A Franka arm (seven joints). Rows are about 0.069 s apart.
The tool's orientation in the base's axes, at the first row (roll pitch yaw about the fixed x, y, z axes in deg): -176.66, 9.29, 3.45
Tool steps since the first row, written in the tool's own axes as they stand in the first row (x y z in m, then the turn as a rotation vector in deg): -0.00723, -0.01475, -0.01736, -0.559, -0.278, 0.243; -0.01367, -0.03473, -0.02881, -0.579, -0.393, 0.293; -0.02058, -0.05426, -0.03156, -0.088, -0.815, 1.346; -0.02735, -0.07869, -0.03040, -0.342, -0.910, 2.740; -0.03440, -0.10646, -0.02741, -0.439, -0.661, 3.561; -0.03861, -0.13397, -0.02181, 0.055, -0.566, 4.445; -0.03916, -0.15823, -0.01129, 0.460, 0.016, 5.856; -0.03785, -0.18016, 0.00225, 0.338, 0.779, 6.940; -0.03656, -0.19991, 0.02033, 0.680, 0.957, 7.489; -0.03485, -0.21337, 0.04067, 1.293, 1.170, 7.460; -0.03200, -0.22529, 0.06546, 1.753, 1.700, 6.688; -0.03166, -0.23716, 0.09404, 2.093, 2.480, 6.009; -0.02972, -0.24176, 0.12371, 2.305, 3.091, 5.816
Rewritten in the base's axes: -0.00502, 0.01344, 0.01912, -0.605, 0.256, -0.133; -0.01049, 0.03242, 0.03259, -0.638, 0.372, -0.173; -0.01784, 0.05135, 0.03754, -0.349, 0.873, -1.265; -0.02593, 0.07536, 0.03889, -0.833, 1.020, -2.592; -0.03478, 0.10278, 0.03868, -1.051, 0.806, -3.399; -0.04124, 0.13023, 0.03542, -0.705, 0.783, -4.356; -0.04474, 0.15489, 0.02654, -0.509, 0.295, -5.845; -0.04679, 0.17749, 0.01425, -0.768, -0.420, -6.937; -0.04949, 0.19814, -0.00263, -0.513, -0.551, -7.543; -0.05183, 0.21264, -0.02217, 0.107, -0.728, -7.626; -0.05370, 0.22590, -0.04637, 0.714, -1.267, -6.970; -0.05867, 0.23914, -0.07390, 1.200, -2.057, -6.401; -0.06187, 0.24528, -0.10318, 1.471, -2.663, -6.280
